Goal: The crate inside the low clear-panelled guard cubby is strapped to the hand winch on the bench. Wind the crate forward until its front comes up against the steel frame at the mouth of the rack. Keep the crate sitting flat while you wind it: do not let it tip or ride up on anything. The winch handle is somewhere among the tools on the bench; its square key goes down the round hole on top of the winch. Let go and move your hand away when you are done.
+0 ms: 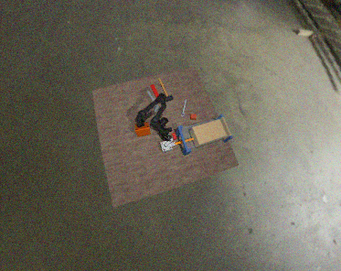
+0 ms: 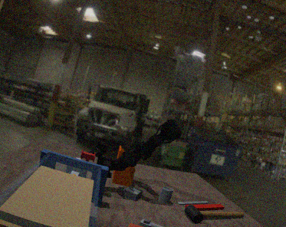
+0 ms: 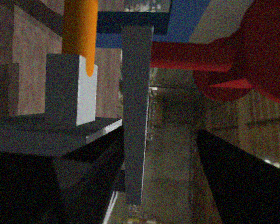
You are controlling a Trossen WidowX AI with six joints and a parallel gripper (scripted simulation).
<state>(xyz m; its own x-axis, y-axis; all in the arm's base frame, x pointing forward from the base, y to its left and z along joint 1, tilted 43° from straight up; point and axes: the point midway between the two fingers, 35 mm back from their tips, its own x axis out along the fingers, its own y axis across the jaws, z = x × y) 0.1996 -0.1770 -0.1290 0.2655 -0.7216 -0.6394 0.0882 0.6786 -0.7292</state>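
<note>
Right now my gripper tip is 5 cm short of the red knob, 3 cm to the right of it and 2 cm below it. The rest, counted from my gripper tip: blue steel frame: 11 cm ahead, 2 cm to the right, 2 cm below; winch: 6 cm behind, 2 cm to the right, 10 cm below; winch handle: 1 cm ahead, 2 cm to the left, 1 cm below.
</note>
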